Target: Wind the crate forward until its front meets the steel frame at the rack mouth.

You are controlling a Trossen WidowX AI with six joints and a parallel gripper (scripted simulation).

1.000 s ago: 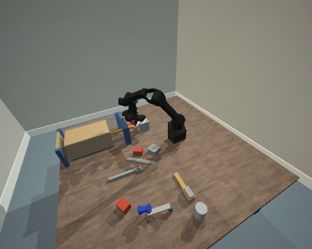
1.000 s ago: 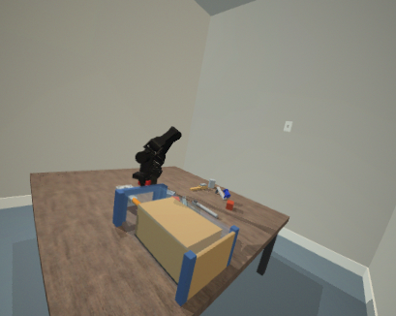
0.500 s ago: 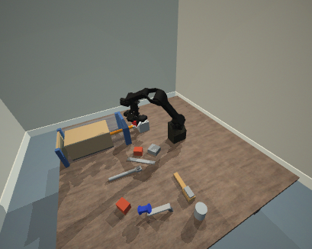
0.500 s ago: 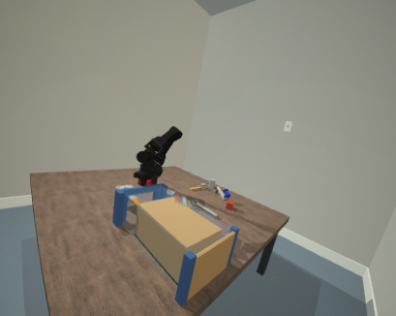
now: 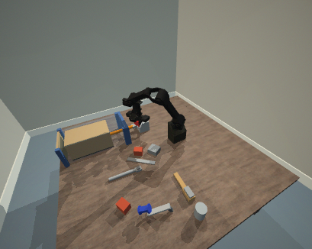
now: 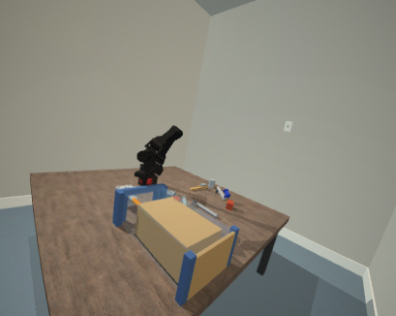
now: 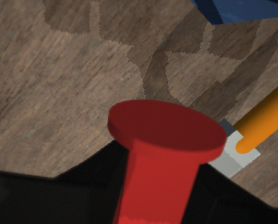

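Now: the red-gripped winch handle 3 cm to the right of my gripper tip, 3 cm behind it and 1 cm below it. Round my gripper tip: blue frame: 10 cm to the right, 9 cm ahead, 1 cm below; then red handle knob: 2 cm above; then grey winch: 9 cm below, 9 cm behind, 8 cm to the right.
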